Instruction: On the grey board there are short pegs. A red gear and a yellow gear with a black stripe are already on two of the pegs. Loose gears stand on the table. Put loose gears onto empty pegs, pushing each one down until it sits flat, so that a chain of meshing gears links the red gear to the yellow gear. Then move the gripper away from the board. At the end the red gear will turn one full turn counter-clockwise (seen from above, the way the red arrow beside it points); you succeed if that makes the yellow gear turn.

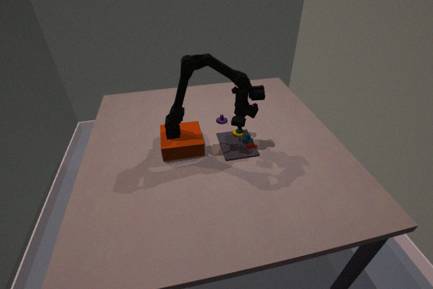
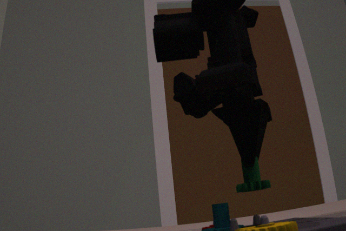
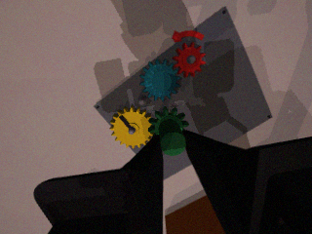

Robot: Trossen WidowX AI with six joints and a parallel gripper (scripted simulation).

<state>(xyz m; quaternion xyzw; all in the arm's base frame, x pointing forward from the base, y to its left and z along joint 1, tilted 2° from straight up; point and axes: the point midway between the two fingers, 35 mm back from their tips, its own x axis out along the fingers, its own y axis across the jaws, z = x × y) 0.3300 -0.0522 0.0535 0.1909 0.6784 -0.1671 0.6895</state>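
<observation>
The teal gear is 40 mm ahead of my gripper tip, 20 mm to the right of it and 60 mm below it. From my gripper tip the other things lie so: green gear: 10 mm below; yellow gear: 10 mm ahead, 50 mm to the left, 70 mm below; red gear: 30 mm ahead, 70 mm to the right, 70 mm below.
</observation>
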